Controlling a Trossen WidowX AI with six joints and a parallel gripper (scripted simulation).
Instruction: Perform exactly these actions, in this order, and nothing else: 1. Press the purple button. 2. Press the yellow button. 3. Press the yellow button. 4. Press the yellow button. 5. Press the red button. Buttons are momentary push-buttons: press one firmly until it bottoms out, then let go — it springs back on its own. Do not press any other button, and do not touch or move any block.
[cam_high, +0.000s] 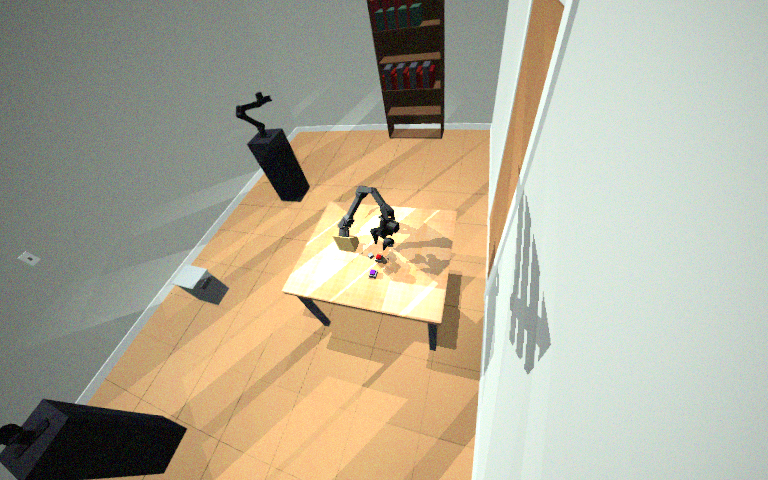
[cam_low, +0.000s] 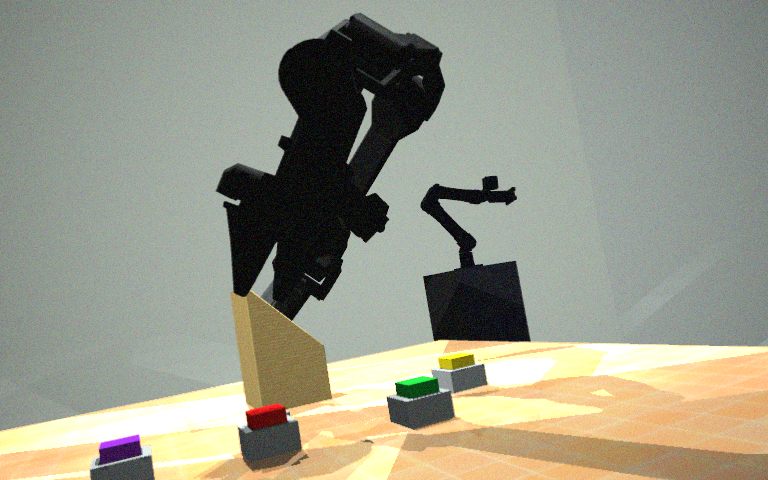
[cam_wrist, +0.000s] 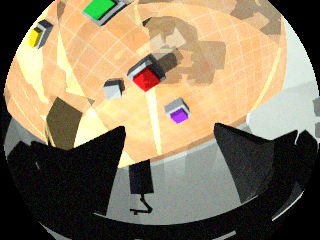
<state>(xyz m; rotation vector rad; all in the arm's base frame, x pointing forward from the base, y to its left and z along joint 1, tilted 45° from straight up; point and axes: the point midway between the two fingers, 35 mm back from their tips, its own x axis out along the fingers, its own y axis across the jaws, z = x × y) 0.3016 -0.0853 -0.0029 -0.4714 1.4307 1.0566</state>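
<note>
Now: the purple button 13 cm to the right of my gripper tip, 11 cm below it and 3 cm behind it. The rest, counted from my gripper tip: red button: 11 cm below, 2 cm behind; yellow button: 24 cm to the left, 11 cm below, 9 cm behind; green button: 14 cm to the left, 11 cm below, 1 cm ahead.
</note>
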